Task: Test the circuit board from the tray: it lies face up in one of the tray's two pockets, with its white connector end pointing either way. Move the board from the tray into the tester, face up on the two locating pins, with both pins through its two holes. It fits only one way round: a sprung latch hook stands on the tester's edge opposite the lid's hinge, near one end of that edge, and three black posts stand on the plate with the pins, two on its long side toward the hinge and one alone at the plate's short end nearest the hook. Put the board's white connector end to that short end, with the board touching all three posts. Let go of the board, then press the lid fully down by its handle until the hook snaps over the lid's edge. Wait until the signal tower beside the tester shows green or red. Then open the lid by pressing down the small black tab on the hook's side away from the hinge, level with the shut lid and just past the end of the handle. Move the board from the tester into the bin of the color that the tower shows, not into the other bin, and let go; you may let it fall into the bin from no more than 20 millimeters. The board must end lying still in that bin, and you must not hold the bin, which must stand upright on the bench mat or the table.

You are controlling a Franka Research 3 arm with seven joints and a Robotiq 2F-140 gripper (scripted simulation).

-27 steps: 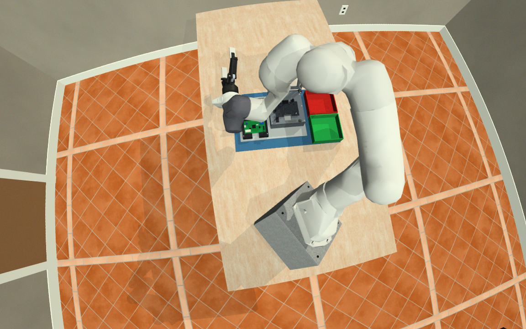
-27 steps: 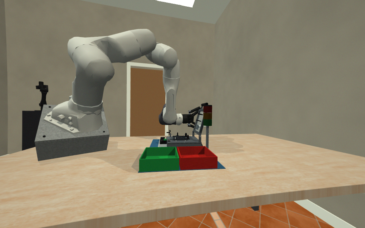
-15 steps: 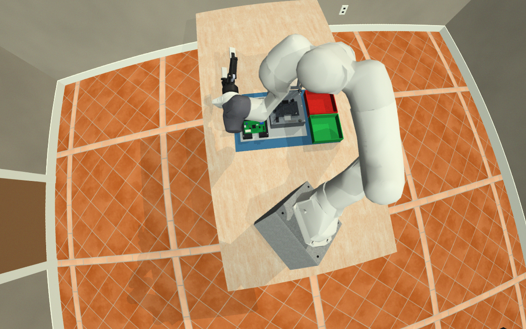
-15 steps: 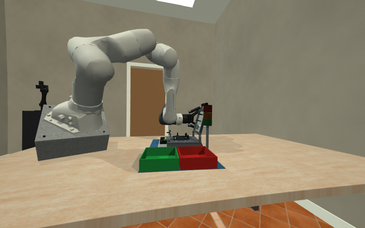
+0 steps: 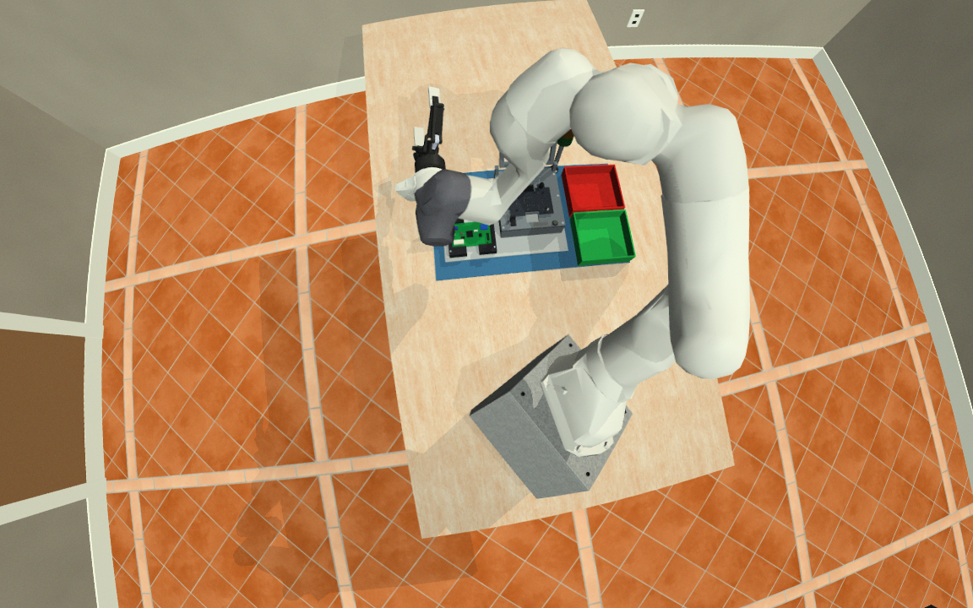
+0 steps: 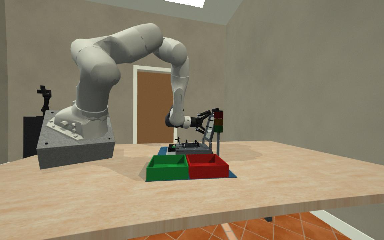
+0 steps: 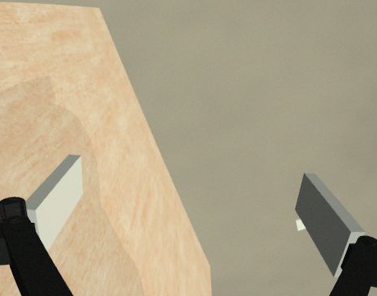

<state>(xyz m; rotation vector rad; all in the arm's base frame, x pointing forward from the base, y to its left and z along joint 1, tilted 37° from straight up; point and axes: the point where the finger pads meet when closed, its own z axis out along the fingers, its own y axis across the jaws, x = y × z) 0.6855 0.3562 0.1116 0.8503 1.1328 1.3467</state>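
The green circuit board is 30 cm behind my hand, 7 cm to the right of it and 16 cm below it. From my hand the other things lie so: latch hook: 31 cm behind, 19 cm to the right, 9 cm below; then tester plate: 24 cm behind, 24 cm to the right, 11 cm below; then tester lid: 12 cm behind, 25 cm to the right.
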